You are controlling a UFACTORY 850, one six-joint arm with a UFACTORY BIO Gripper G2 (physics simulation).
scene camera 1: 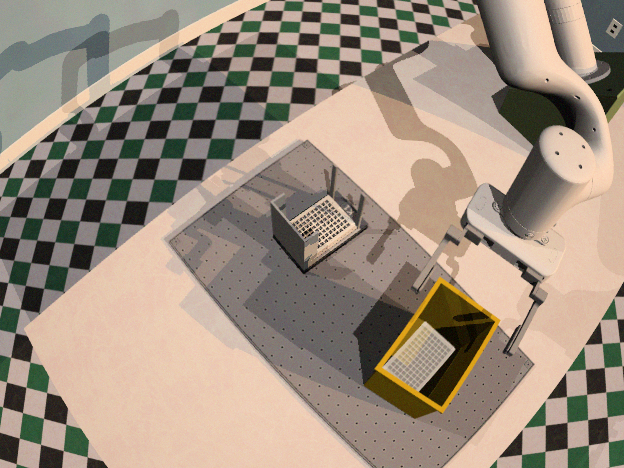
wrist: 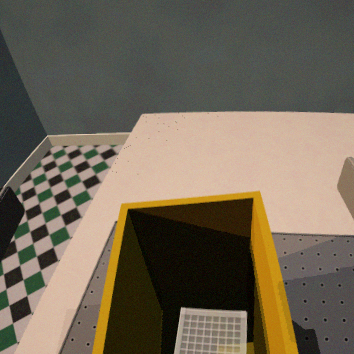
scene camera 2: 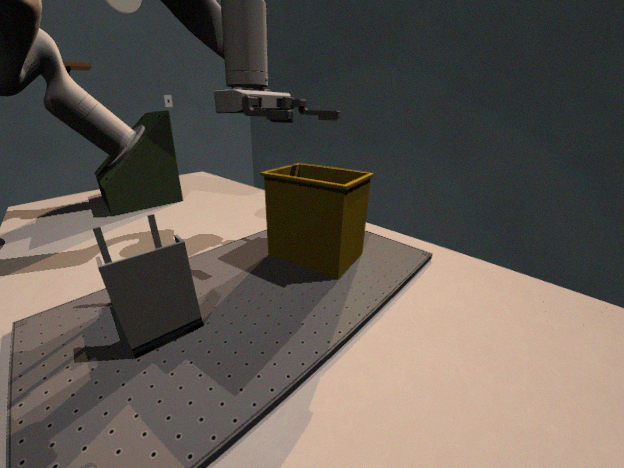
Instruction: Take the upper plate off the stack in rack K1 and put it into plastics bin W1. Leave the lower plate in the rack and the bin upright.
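Note:
The clear gridded upper plate [scene camera 1: 420, 355] [wrist: 212, 332] is inside the yellow bin W1 [scene camera 1: 403, 397] [scene camera 2: 304, 221], below its rim; I cannot tell whether it lies flat on the bin floor. The bin stands upright. My gripper [scene camera 1: 462, 320] [scene camera 2: 306, 116] is wide open and empty, above the bin, with its fingers apart from the plate; in the wrist view the fingers show at the left and right edges. Rack K1 [scene camera 1: 288, 226] [scene camera 2: 151, 292] stands upright, with the pale gridded lower plate [scene camera 1: 325, 221] in it; its wall hides that plate in scene camera 2.
Rack and bin stand apart on a grey perforated board [scene camera 1: 302, 327] [scene camera 2: 312, 347] on the pale table [scene camera 1: 151, 377] [scene camera 2: 478, 362]. The rack has thin upright posts on one side. The arm's green base block [scene camera 2: 143, 171] stands behind them. A wall rises behind the table.

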